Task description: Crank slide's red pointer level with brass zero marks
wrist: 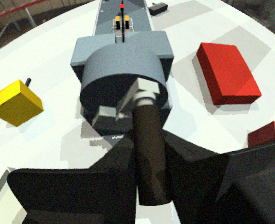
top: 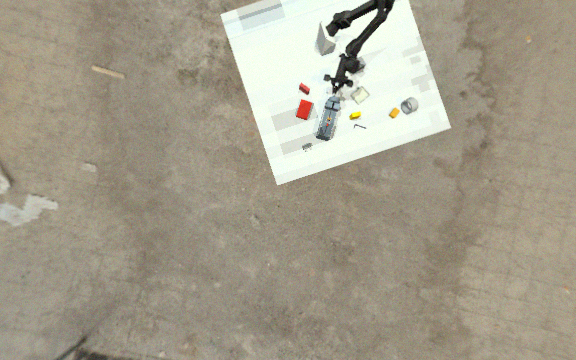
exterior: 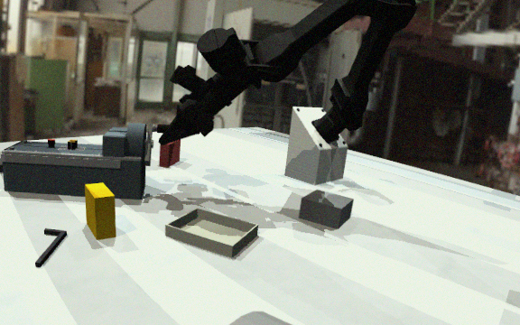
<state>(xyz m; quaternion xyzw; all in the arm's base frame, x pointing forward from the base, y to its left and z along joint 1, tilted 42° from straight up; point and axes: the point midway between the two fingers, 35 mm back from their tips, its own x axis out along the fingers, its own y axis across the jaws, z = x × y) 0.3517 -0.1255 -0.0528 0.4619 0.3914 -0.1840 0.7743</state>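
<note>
Right now the dark crank handle is 3 cm above my gripper tip, 1 cm to the left of it and 1 cm behind it. Also, from my gripper tip: flat red block 20 cm to the right, 8 cm below, 2 cm behind; then red pointer 16 cm ahead, 13 cm to the right, 1 cm below; then yellow block 18 cm ahead, 9 cm to the left, 6 cm below.
</note>
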